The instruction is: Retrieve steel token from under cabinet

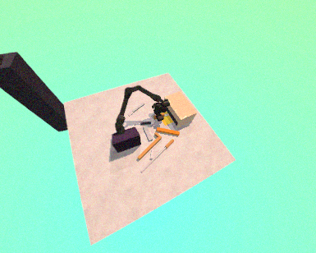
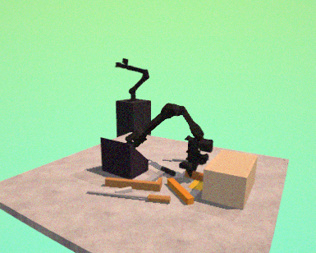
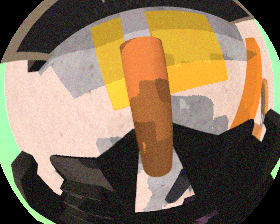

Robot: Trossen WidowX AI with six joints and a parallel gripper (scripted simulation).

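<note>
Now: gripper tip 170 mm past the dark-handled tool and 40 mm to the left of it. The rest, counted from my gripper tip: orange bar (50 mm ahead, 190 mm to the right, 10 mm above).
</note>
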